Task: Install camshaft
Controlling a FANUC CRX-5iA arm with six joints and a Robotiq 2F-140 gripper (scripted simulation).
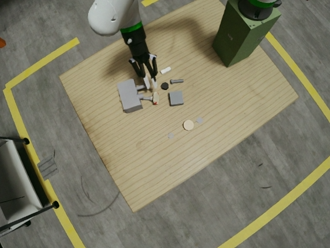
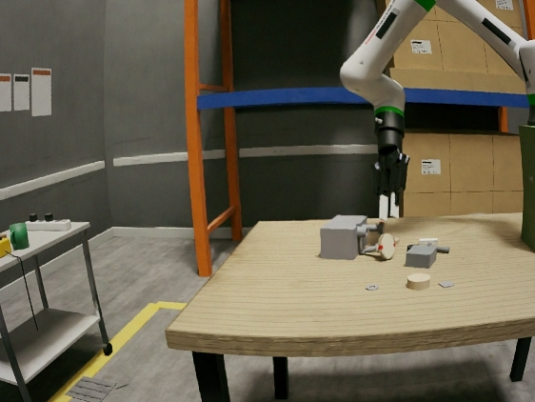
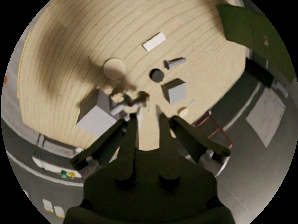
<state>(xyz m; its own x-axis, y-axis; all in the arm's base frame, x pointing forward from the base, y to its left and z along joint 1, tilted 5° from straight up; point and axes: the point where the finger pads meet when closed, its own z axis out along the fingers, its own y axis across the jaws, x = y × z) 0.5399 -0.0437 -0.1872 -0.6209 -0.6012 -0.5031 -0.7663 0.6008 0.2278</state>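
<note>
Now: hand 2 cm short of the small gear, 2 cm to the left of it and 6 cm above it. The rest, counted from my hand: grey block: 8 cm behind, 12 cm to the left, 11 cm below; grey bolt: 13 cm behind, 3 cm to the left, 11 cm below; black disc: 7 cm behind, 2 cm to the left, 11 cm below.
</note>
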